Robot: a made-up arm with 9 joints.
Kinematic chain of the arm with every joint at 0, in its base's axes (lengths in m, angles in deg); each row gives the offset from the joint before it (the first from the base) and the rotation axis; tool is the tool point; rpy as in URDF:
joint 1: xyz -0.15 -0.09 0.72 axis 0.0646 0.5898 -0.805
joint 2: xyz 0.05 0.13 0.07 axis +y
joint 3: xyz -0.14 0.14 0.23 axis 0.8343 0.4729 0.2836
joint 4: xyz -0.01 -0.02 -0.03 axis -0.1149 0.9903 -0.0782
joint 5: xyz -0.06 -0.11 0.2 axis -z
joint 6: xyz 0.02 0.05 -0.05 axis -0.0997 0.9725 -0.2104
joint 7: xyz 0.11 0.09 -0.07 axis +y
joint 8: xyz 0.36 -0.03 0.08 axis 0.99 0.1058 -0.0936
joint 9: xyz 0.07 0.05 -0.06 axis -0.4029 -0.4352 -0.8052
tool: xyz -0.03 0 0 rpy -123.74 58.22 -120.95
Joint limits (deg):
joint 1: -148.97..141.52
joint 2: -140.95..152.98
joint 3: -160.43..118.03
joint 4: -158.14..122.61
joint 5: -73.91..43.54
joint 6: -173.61..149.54
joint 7: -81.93..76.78
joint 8: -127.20..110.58
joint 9: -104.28..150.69
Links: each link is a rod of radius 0.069 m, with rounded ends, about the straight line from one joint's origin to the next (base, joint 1, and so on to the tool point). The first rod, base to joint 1, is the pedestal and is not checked.
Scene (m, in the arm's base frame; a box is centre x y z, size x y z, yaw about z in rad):
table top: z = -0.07
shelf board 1: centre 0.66 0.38 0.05 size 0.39 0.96 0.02 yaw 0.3
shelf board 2: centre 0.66 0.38 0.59 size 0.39 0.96 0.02 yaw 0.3
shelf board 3: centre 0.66 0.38 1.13 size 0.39 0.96 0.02 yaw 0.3
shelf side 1: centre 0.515 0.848 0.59 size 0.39 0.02 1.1 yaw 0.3
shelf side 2: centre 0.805 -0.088 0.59 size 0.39 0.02 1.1 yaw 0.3
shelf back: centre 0.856 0.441 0.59 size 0.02 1 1.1 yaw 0.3
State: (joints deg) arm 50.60 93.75 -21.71 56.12 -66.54 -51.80 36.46 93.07 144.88
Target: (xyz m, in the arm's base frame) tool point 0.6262 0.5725 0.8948
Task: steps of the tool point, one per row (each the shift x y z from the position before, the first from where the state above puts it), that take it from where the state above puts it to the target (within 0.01 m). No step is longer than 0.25 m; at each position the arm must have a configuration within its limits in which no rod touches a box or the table.
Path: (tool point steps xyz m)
1: -0.1323 0.0760 0.1010
2: -0.1862 -0.0051 0.0658
3: -0.1820 -0.0876 0.0158
4: -0.1336 -0.1415 -0.0345
5: 0.0730 0.1034 0.1341
6: 0.0966 0.1110 0.1308
7: 0.1050 0.0911 0.1418
8: 0.1271 0.0967 -0.0562
9: 0.1489 0.0427 -0.0025
10: 0.1403 -0.0105 0.0588

